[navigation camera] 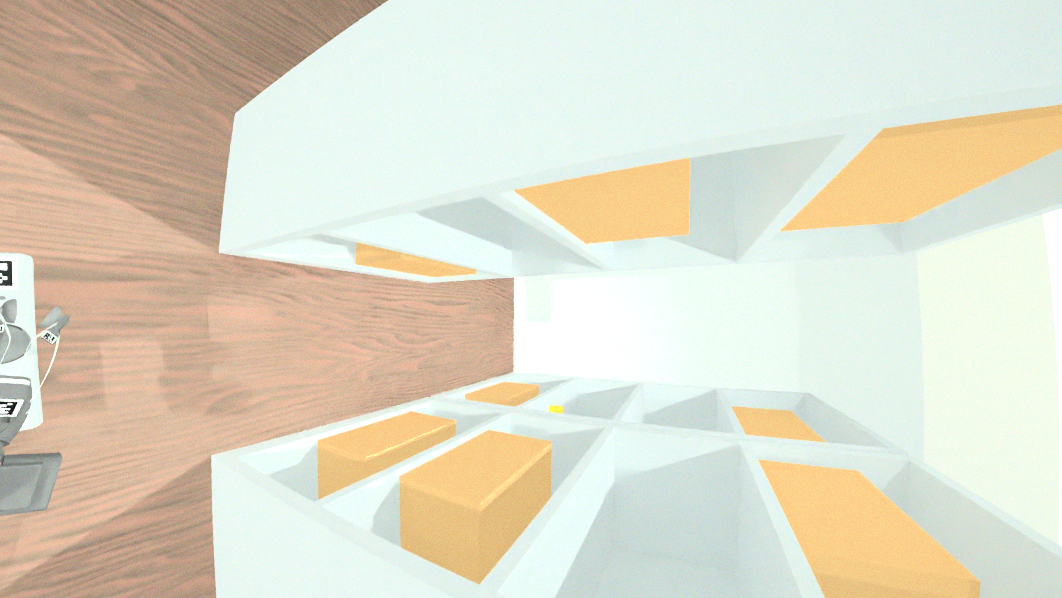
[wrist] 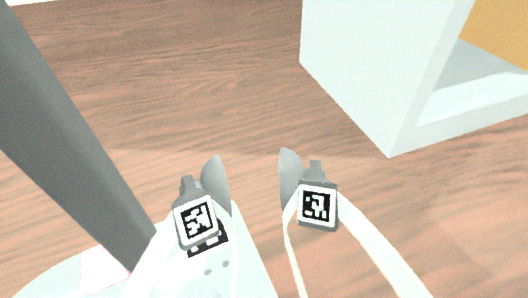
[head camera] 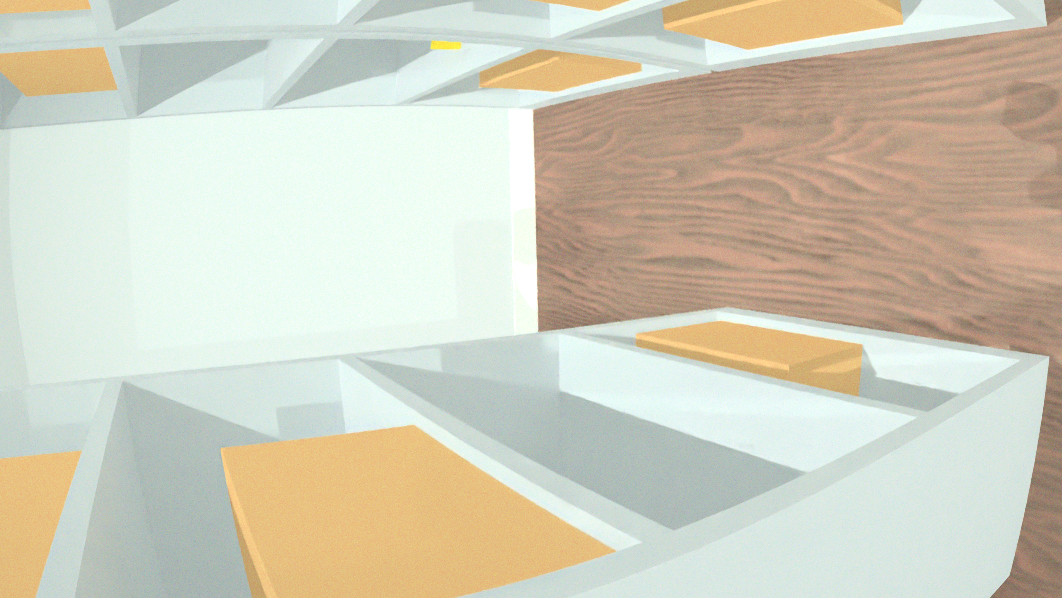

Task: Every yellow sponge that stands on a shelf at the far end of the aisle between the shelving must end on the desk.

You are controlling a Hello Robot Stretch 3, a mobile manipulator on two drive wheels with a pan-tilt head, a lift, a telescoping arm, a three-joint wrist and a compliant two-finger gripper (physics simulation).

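Places are measured from the robot's base along level axes (x back, y right, z up), in millimetres.
Where they show: gripper, between the fingertips: [navigation camera: 35, 304] [wrist: 252, 173].
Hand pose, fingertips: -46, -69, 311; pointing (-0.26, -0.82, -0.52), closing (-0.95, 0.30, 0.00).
After its pixels a point has its place, as x, y, z.
A small yellow sponge [head camera: 445, 45] @(-1658, 581, 578) [navigation camera: 555, 409] @(-1656, 587, 572) sits in a compartment of the far shelving, near the top of the head camera view and below centre in the navigation camera view. My gripper [wrist: 252, 173] @(-46, -69, 311) [navigation camera: 31, 314] @(-46, -69, 311) is open, with bare floor showing between its fingertips in the wrist view. It is low over the robot's base, far from the sponge. The desk does not show in these views.
White shelving [head camera: 928, 505] @(-415, -328, 533) [navigation camera: 594, 74] @(-416, -335, 1155) [wrist: 345, 65] @(-423, -427, 114) runs along both sides of the aisle. Large orange boxes [head camera: 401, 512] [navigation camera: 475, 505] fill several compartments. A pale wall [head camera: 297, 222] @(-2246, 179, 856) [navigation camera: 668, 326] @(-2245, 175, 1141) closes the far end. Wood floor [head camera: 780, 185] @(-1101, 148, 1) [navigation camera: 297, 334] @(-633, 57, 0) lies between the shelving.
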